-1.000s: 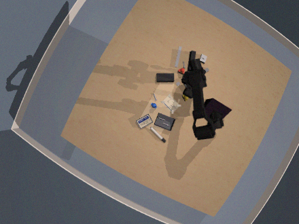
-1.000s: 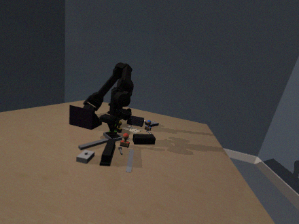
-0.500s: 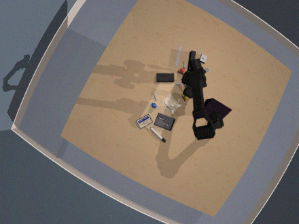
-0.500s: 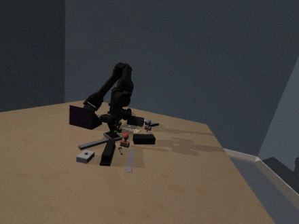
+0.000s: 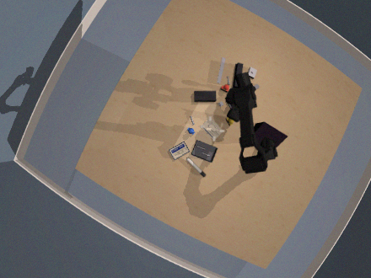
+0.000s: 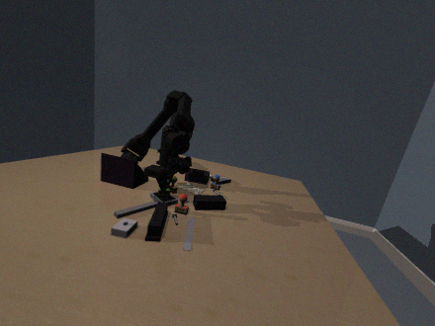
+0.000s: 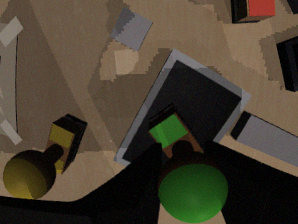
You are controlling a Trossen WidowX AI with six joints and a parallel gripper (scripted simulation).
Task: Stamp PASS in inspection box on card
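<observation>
Right now the ink pad is 40 mm below my gripper tip. Also, from my gripper tip: yellow-knobbed stamp (90 mm to the left, 20 mm below); red-knobbed stamp (80 mm ahead, 60 mm to the right, 20 mm below); green stamp (right at my gripper tip).
</observation>
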